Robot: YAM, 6 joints.
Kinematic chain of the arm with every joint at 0, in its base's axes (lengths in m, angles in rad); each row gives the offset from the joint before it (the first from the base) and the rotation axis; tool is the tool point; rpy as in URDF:
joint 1: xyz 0 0 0.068 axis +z
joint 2: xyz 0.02 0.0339 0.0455 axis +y
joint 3: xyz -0.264 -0.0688 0 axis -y
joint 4: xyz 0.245 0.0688 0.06 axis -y
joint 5: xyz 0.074 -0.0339 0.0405 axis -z
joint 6: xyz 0.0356 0 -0.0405 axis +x
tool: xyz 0 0 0 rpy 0 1.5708 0
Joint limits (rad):
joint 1: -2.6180..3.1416
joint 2: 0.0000..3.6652
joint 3: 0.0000..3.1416
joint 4: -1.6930..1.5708
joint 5: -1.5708..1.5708
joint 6: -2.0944..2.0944
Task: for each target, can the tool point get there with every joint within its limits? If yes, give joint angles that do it. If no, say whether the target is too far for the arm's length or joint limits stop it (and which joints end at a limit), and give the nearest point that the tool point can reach.
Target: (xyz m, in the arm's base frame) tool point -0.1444 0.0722 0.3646
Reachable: yes | joints 2.4637 0.8013 0.6226 0.7628 -1.3020 0.4093
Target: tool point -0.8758 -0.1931 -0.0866
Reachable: no: too far | nearest point -0.6236 -0.0198 -0.0276 | short by 0.312 m
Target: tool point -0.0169 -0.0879 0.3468
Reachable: yes | joints -2.1430 0.4008 0.6706 -0.1867 -1.2173 0.8871
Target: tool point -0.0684 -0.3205 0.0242
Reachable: yes | joints -1.7247 2.3105 1.2317 -0.8788 0.5445 -1.7355
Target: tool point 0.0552 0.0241 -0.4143
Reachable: no: joint limits stop it (at a limit: joint 2) | nearest point 0.0853 0.0373 -0.3452 | short by 0.077 m
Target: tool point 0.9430 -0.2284 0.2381
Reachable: no: too far | nearest point 0.6225 -0.1508 0.1949 | short by 0.333 m
